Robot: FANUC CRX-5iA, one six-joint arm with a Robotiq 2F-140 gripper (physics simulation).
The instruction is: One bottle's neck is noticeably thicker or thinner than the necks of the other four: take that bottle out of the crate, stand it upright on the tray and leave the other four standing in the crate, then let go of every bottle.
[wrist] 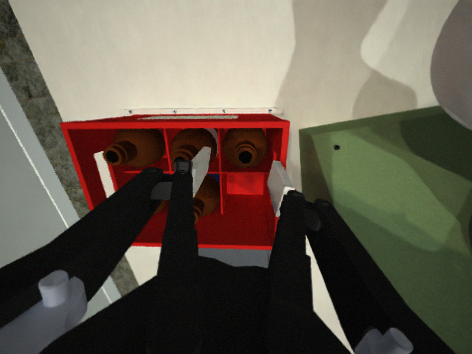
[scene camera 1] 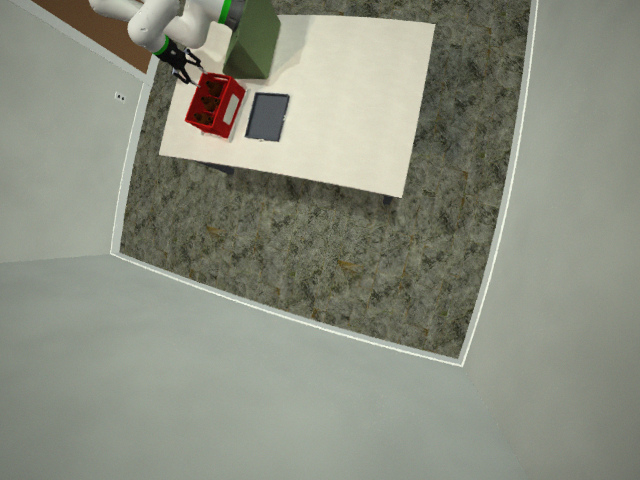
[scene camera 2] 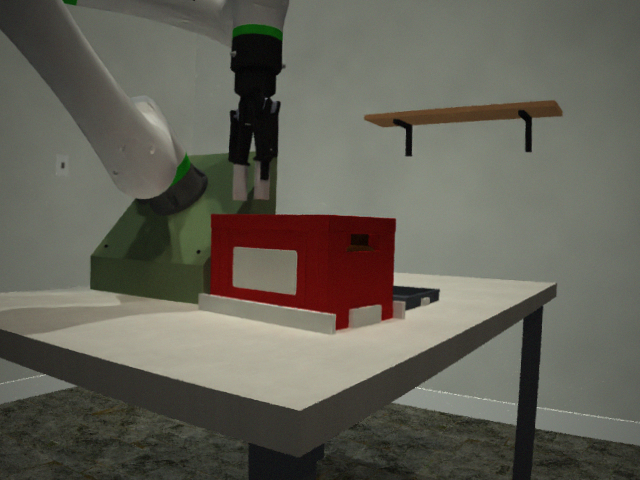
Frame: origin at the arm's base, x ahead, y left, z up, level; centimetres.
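Seen in the pictures: gripper, between the fingertips: (wrist: 239, 165) (scene camera 1: 202, 79) (scene camera 2: 250, 199); arm's base, origin of its link: (scene camera 1: 239, 17) (scene camera 2: 180, 193).
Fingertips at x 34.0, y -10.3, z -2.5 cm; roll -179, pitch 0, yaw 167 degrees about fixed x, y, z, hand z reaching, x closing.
Pixels of each thing's middle, then the offset from my fingertips to it. Level surfaces: height alone.
- red crate, middle of its body: (scene camera 2: 300, 265) (wrist: 196, 171) (scene camera 1: 216, 106) dx +8.2, dy +4.7, dz -11.5 cm
- left bottle, middle of its body: (wrist: 141, 144) (scene camera 1: 204, 120) dx +17.2, dy -0.3, dz -11.7 cm
- middle bottle, middle of its body: (wrist: 195, 149) (scene camera 1: 211, 104) dx +8.0, dy +0.7, dz -11.7 cm
- right bottle, middle of its body: (wrist: 245, 144) (scene camera 1: 216, 89) dx -0.6, dy +0.2, dz -11.7 cm
- table, height of its surface: dz -20.3 cm
The red crate (scene camera 1: 225, 129) (scene camera 2: 271, 235) (wrist: 240, 232) stands on the table with brown bottles upright in its compartments. In the wrist view, three are in the far row: left bottle (wrist: 142, 147), middle bottle (wrist: 192, 140) and right bottle (wrist: 245, 140). The right one's neck looks somewhat wider than the left one's. Another bottle (wrist: 210, 195) is partly behind a finger; a fifth shows as a sliver. The near-right compartment is empty. My gripper (scene camera 1: 202, 79) (scene camera 2: 251, 196) (wrist: 239, 165) is partly open and empty, above the crate. The dark tray (scene camera 1: 267, 117) (scene camera 2: 413, 298) (wrist: 240, 257) lies beside the crate and holds no bottle.
The green robot pedestal (scene camera 1: 253, 46) (scene camera 2: 149, 273) (wrist: 390, 185) stands close to one end of the crate. Low pale strips (scene camera 2: 268, 312) run along the crate's base. A wooden shelf (scene camera 2: 465, 114) is on the wall. The table (scene camera 1: 356, 103) (scene camera 2: 206, 356) extends past the tray.
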